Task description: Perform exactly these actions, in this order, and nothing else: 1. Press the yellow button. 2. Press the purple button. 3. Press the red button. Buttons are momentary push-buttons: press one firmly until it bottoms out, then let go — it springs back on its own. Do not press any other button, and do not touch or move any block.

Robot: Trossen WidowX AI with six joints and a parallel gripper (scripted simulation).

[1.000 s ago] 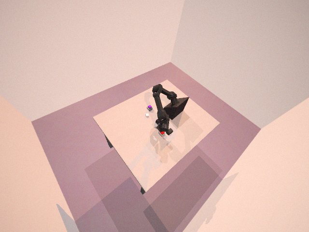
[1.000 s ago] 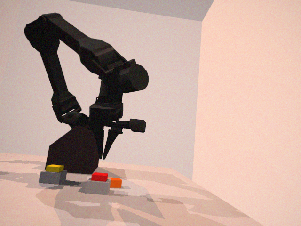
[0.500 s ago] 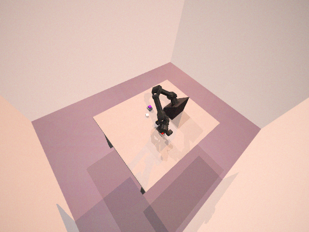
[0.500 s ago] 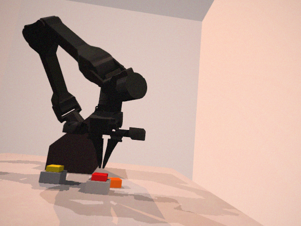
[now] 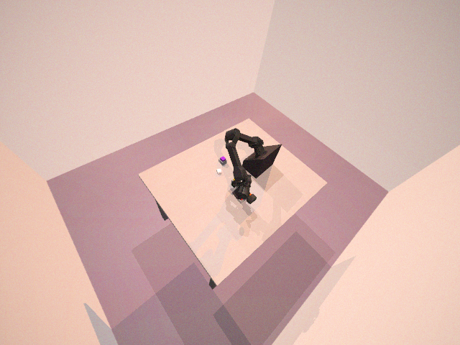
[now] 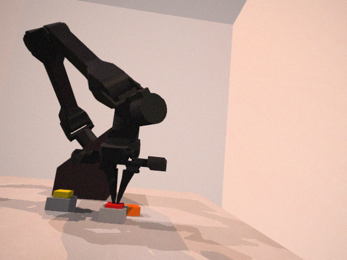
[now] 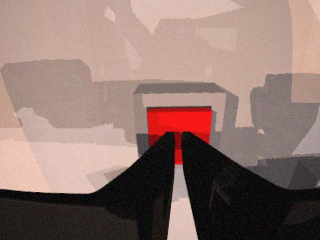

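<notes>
My gripper tip is now 1 cm above the red button. Round my gripper tip: white block: 5 cm behind, 27 cm to the right, 2 cm below; then yellow button: 8 cm behind, 12 cm to the right; then orange block: 6 cm behind, 3 cm to the left, 2 cm below.
</notes>
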